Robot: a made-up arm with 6 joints.
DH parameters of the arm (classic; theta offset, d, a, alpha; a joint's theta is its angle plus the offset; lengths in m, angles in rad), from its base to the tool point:
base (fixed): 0 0 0 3.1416
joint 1: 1.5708 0 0.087 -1.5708
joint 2: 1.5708 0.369 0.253 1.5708
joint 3: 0 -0.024 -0.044 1.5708
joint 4: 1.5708 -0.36 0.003 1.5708
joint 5: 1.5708 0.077 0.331 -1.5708
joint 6: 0 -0.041 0.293 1.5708
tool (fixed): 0 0.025 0 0
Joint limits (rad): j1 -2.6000..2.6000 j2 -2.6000..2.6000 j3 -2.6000..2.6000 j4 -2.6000..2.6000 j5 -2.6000..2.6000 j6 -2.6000..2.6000
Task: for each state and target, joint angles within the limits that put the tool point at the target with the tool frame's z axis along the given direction. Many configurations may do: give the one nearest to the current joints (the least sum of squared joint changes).
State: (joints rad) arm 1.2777 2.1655 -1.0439 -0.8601 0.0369 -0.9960
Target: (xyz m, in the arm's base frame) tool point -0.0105 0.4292 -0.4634 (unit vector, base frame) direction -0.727 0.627 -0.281
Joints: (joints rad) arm 0.6464 1.9590 -0.7250 -1.1275 -0.5992 -1.5769
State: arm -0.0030 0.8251 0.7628 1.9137 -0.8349 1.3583
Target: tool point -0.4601 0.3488 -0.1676 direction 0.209 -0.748 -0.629
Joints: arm 0.5436 0.7038 -0.2225 1.4975 -0.7452 1.6219
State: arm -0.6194 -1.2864 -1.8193 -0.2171 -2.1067 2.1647
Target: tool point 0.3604 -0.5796 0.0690 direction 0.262 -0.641 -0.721
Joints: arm -0.7003 -1.2878 -2.4473 -0.5496 -1.7910 2.6000
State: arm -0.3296 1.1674 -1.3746 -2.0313 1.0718 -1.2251
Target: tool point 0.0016 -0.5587 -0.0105 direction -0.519 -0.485 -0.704
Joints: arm -1.0704 0.8266 -0.6644 -2.6000 0.6006 -0.4221
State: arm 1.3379 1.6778 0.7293 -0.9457 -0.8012 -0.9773
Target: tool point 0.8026 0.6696 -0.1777 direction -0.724 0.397 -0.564
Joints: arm 2.2992 2.3646 0.8646 -0.8354 -1.5676 -0.9844
